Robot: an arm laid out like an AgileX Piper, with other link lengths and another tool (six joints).
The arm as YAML. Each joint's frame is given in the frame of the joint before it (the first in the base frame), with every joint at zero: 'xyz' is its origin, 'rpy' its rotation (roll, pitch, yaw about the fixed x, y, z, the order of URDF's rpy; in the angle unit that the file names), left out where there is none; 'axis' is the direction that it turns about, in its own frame. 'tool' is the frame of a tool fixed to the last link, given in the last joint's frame.
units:
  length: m
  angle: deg
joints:
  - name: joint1
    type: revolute
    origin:
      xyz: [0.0, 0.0, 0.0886]
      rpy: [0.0, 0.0, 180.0]
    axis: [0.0, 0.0, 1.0]
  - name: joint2
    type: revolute
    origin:
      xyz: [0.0, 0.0, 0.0]
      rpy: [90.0, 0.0, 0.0]
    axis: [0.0, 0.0, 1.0]
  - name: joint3
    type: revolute
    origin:
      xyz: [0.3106, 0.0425, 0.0]
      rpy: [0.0, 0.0, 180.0]
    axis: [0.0, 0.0, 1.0]
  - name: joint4
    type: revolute
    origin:
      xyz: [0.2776, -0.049, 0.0]
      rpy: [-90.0, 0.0, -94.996]
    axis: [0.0, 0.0, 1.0]
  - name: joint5
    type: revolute
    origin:
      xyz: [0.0, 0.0, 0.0]
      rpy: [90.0, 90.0, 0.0]
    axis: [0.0, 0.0, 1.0]
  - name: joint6
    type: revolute
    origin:
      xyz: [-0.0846, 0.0, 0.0]
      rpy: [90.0, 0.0, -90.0]
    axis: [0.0, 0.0, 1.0]
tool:
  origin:
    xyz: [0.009, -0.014, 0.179]
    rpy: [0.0, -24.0, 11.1]
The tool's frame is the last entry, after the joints.
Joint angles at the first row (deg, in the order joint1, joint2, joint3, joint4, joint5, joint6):
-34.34, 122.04, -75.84, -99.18, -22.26, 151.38
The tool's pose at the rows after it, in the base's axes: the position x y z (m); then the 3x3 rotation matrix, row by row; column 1 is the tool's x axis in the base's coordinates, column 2 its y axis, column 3 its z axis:
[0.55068 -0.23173 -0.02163], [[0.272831 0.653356 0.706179], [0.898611 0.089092 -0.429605], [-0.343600 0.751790 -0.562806]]
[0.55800 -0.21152 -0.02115], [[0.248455 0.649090 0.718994], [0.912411 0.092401 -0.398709], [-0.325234 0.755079 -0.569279]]
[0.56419 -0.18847 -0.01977], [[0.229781 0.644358 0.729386], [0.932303 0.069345 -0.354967], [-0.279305 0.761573 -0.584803]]
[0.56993 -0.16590 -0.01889], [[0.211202 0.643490 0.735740], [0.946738 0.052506 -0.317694], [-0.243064 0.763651 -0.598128]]
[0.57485 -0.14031 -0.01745], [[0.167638 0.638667 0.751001], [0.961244 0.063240 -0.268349], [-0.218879 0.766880 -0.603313]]
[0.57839 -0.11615 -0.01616], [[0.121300 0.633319 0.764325], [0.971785 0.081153 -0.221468], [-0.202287 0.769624 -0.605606]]
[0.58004 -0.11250 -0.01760], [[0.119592 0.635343 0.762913], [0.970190 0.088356 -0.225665], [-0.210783 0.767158 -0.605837]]
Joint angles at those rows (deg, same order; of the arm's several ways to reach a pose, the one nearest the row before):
-32.38, 122.04, -75.84, -99.19, -22.77, 151.46
-30.60, 122.04, -75.84, -99.19, -23.38, 152.44
-29.05, 122.04, -75.84, -99.19, -24.99, 154.75
-27.26, 122.04, -75.84, -99.24, -25.93, 156.91
-25.42, 122.04, -75.84, -99.24, -27.48, 157.45
-23.64, 122.04, -75.84, -99.29, -28.87, 157.55
-22.92, 122.10, -75.84, -99.29, -28.04, 157.61

